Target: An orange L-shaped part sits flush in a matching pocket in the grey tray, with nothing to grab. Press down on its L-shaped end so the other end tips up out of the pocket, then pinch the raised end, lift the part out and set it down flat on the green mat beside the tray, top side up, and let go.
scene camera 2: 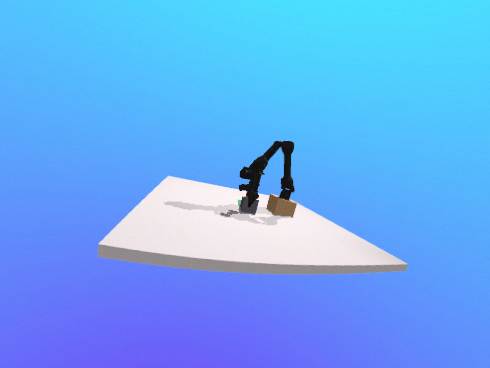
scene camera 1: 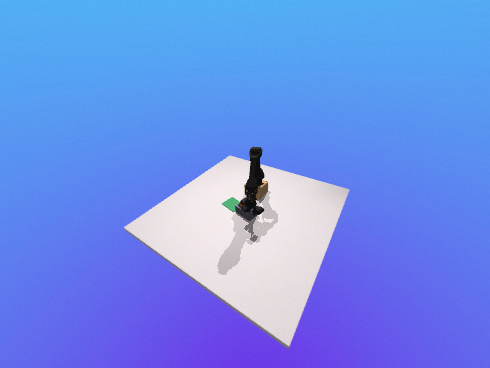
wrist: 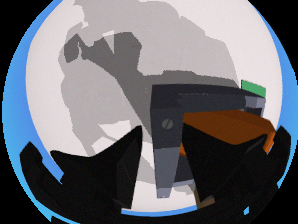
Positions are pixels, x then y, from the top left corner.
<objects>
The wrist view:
my gripper: 161,128
orange L-shaped part: 235,127
</objects>
